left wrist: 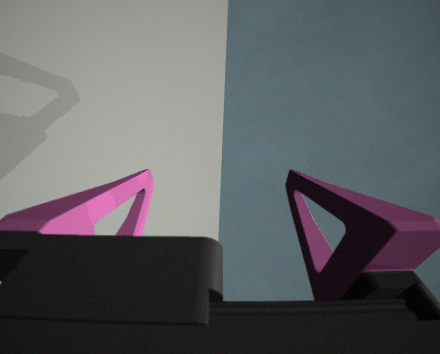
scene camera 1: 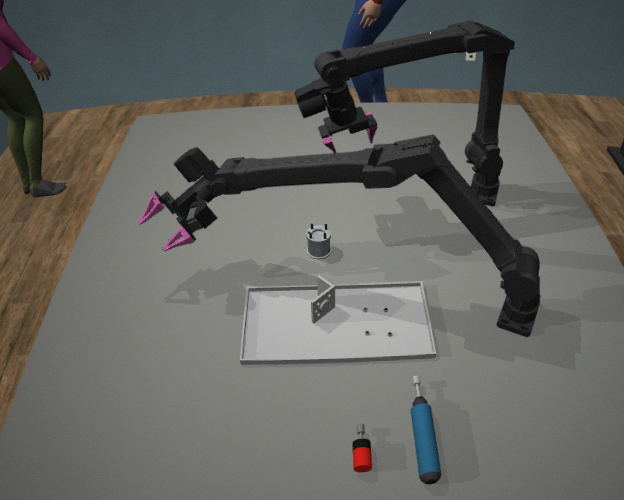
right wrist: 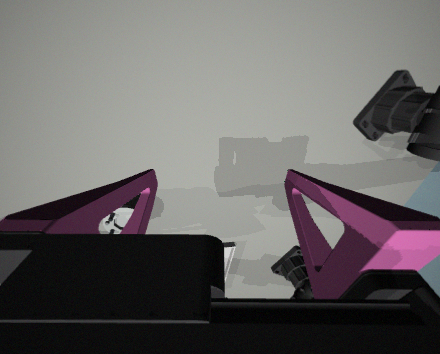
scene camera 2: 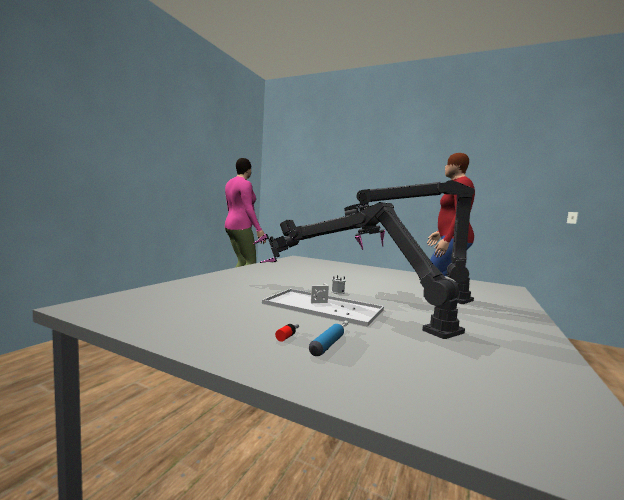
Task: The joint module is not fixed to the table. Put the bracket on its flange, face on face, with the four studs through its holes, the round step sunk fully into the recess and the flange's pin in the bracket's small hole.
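Where they show: left gripper, fingertip midpoint: (left wrist: 219,177) (scene camera 1: 151,237) (scene camera 2: 256,253); right gripper, fingertip midpoint: (scene camera 1: 353,148) (right wrist: 221,176) (scene camera 2: 372,248); left arm's base, link origin: (scene camera 1: 518,314) (right wrist: 289,259) (scene camera 2: 443,331); right arm's base, link origin: (scene camera 1: 483,192) (right wrist: 381,107) (scene camera 2: 459,300).
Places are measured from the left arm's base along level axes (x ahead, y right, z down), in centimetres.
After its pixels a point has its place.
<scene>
The joint module (scene camera 1: 318,241) {x 51.8, y -3.9, z -5.8 cm} is a small grey cylinder with studs pointing up, standing on the table behind the tray; it also shows in scene camera 2 (scene camera 2: 338,284) {x 51.1, y -3.2, z -4.4 cm} and through a finger in the right wrist view (right wrist: 114,221) {x 54.7, y -1.9, z -5.8 cm}. The grey angle bracket (scene camera 1: 323,302) {x 41.4, y -21.0, z -5.4 cm} stands in the white tray (scene camera 1: 337,320) {x 38.2, y -20.5, z -0.4 cm}, at its back edge. My left gripper (scene camera 1: 165,226) is open and empty, in the air far to the left of the module. My right gripper (scene camera 1: 351,137) {x 52.9, y 18.3, z -20.3 cm} is open and empty, high above the table behind the module.
Several small dark nuts (scene camera 1: 377,321) lie in the tray's right half. A red-handled tool (scene camera 1: 362,450) {x 18.2, y -49.4, z -3.4 cm} and a blue-handled driver (scene camera 1: 424,437) {x 8.8, y -42.3, z -4.0 cm} lie in front of the tray. Two people stand beyond the table (scene camera 2: 242,210) (scene camera 2: 454,214).
</scene>
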